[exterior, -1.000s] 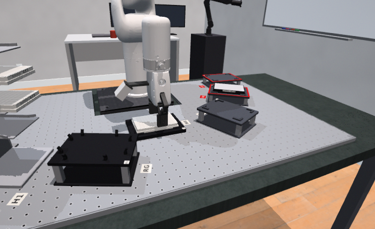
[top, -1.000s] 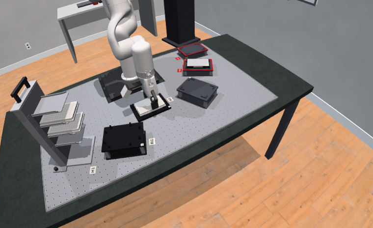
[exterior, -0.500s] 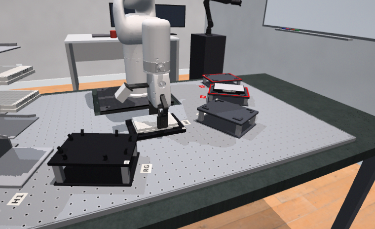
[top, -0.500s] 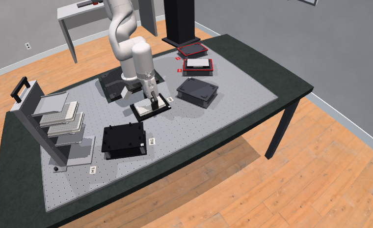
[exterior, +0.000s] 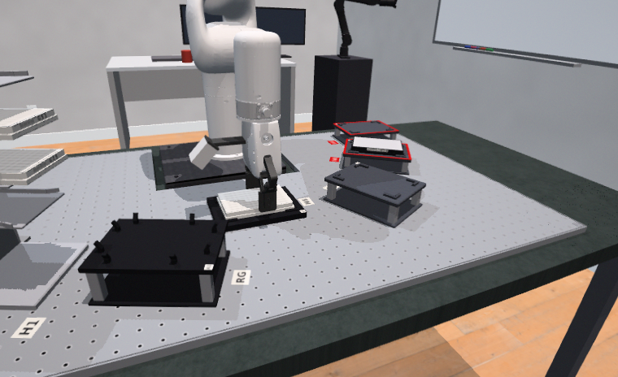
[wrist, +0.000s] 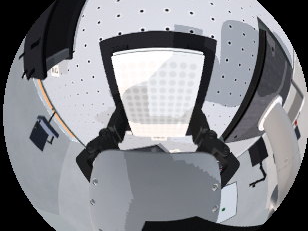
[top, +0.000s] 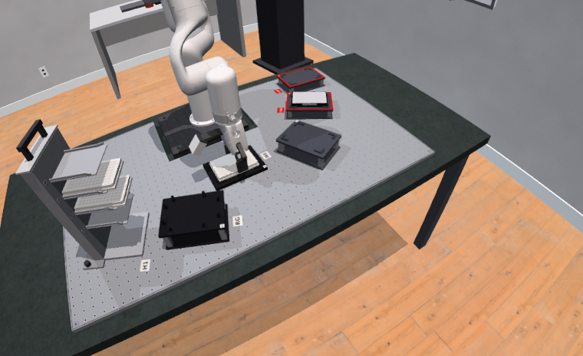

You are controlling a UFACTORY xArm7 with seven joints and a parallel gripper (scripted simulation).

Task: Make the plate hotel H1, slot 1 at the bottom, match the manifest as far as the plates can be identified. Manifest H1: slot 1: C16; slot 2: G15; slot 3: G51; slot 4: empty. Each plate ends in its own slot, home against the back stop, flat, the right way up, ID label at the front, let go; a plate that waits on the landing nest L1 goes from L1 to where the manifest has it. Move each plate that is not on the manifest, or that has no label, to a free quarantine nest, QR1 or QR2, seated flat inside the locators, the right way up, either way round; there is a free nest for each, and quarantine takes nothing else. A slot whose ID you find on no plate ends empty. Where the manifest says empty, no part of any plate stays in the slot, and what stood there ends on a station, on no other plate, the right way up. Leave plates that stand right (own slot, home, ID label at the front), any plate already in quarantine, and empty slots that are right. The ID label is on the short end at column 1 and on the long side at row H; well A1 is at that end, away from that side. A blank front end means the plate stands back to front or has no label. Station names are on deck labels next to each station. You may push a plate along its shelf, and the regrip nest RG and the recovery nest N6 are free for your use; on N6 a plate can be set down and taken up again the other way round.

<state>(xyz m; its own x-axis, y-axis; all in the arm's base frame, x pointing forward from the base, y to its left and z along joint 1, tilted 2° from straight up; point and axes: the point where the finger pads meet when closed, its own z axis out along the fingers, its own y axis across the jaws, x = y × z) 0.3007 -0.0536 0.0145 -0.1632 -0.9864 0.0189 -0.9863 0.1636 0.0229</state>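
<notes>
Right now the flat black nest N6 is 2 cm below my hand and 1 cm to the right of it. The rest, counted from my hand: deck label H1 (37 cm to the right, 13 cm ahead, 3 cm below); black regrip nest RG (20 cm to the right, 12 cm ahead, 3 cm above); RG deck label (17 cm ahead, 11 cm to the right, 3 cm below).
</notes>
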